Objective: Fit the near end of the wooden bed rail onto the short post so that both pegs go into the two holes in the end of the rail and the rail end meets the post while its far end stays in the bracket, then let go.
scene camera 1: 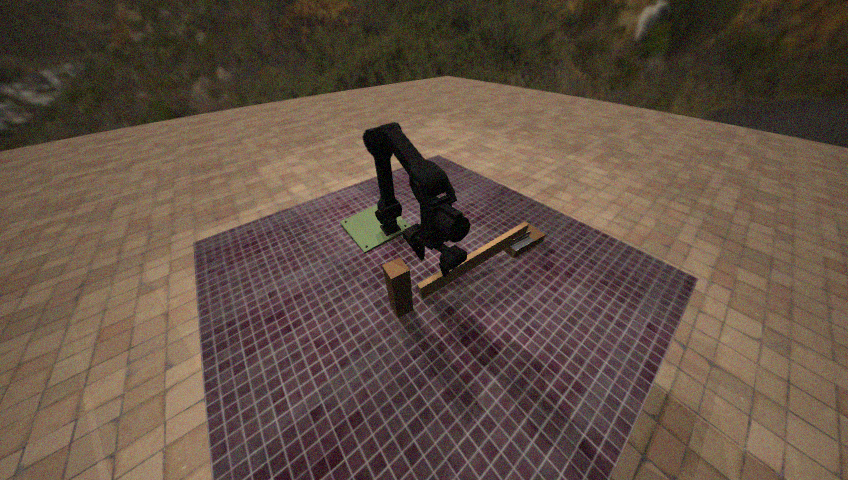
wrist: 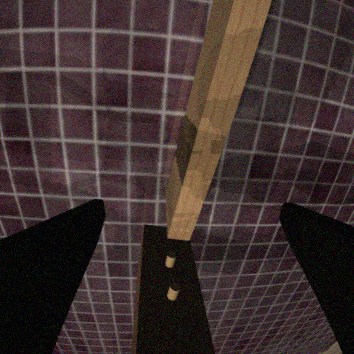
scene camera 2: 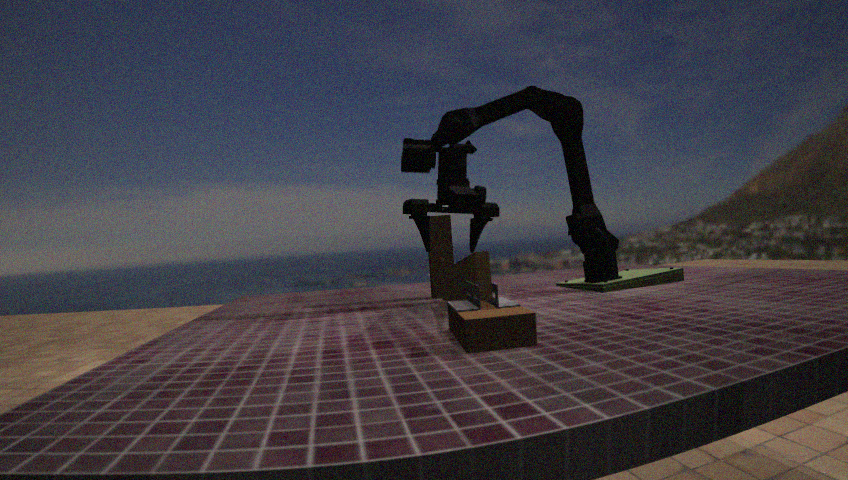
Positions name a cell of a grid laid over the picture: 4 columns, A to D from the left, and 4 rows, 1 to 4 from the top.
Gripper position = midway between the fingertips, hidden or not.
The gripper (scene camera 2: C3) is open, holding nothing. Also in view: a wooden bed rail (scene camera 2: C3).
The wooden bed rail is seen too in scene camera 1 (scene camera 1: C3) and in the wrist view (wrist: C1). The gripper shows as well in scene camera 1 (scene camera 1: C3) and in the wrist view (wrist: C3).
